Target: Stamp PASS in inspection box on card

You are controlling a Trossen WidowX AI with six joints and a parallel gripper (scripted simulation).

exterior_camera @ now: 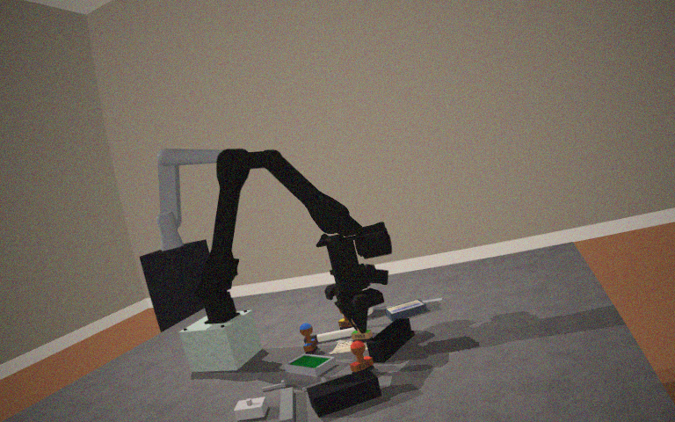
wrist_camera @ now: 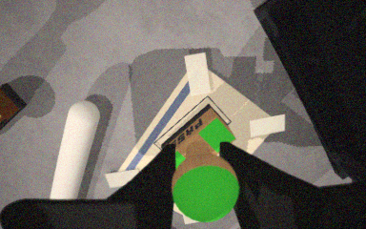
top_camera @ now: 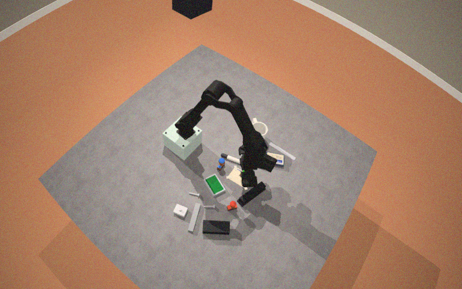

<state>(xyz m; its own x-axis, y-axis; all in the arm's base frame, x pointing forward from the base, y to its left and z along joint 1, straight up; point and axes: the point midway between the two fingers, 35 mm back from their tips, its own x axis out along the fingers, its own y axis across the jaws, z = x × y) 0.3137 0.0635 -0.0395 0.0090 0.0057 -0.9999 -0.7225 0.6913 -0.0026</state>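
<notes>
The green-knobbed stamp is right at my gripper tip. Round my gripper tip: long black block: 8 cm ahead, 4 cm to the right, 1 cm below; white marker: 11 cm behind, 3 cm to the left, 2 cm below; cream card: 3 cm below, 1 cm to the right, 1 cm behind.
</notes>
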